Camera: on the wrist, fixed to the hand. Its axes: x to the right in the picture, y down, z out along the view.
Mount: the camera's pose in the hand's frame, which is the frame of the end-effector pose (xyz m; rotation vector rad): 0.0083 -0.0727 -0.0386 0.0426 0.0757 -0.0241
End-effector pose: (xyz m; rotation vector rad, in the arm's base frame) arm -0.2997 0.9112 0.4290 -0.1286 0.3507 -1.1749
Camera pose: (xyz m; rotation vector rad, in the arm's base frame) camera -0.3737 0.8787 0.4114 -0.0514 0.3914 -1.2125
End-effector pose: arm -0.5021 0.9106 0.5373 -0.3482 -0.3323 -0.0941
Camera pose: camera -0.4933 0.8288 0.5291 -0.2977 -0.2633 -0.1234
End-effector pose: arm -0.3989 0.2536 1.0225 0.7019 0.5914 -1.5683
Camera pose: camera -0.4678 0.2840 0.9883 0.7916 0.6259 -1.5860
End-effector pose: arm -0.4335 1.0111 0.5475 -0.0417 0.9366 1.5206
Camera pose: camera -0.3926 0.9874 0.4796 -0.0801 1.0251 1.4849
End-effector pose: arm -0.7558 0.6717 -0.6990 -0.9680 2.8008 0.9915
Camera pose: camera -0.7147 0.6009 -0.7109 1.0333 -2.7965 -0.8901
